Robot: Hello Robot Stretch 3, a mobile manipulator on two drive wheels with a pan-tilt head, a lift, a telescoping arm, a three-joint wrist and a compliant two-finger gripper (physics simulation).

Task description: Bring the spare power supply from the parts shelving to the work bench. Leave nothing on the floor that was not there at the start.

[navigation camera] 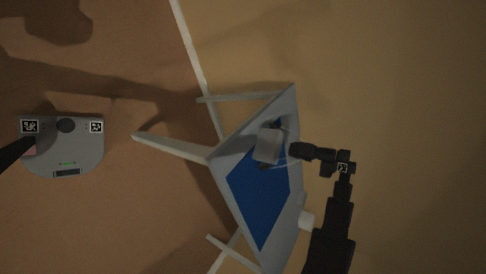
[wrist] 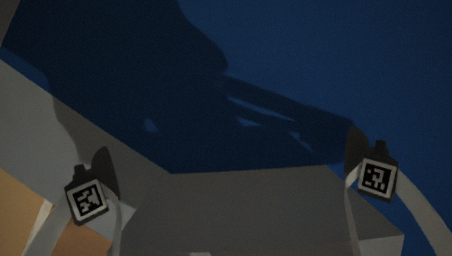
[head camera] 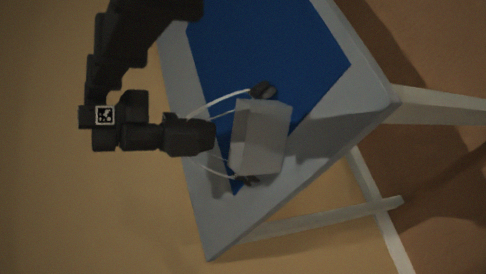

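The power supply, a plain grey box (head camera: 260,137) (navigation camera: 268,145) (wrist: 240,205), appears to rest on the work bench (head camera: 215,225) (navigation camera: 280,247) (wrist: 30,120), over a corner of its blue mat (head camera: 265,45) (navigation camera: 260,200) (wrist: 325,50). My gripper (head camera: 255,135) (navigation camera: 269,145) (wrist: 229,157) is open around the box, with one fingertip beyond each end. In the wrist view, gaps show between the box and both fingertips. The underside of the box is hidden. The parts shelving does not show.
A small white block (navigation camera: 306,220) is at the bench's long edge beside my arm (head camera: 132,37) (navigation camera: 332,235). White bench legs (head camera: 440,105) (navigation camera: 170,147) splay out over the floor. My grey base (navigation camera: 85,147) is apart from the bench. A white line (navigation camera: 187,40) runs along the floor.
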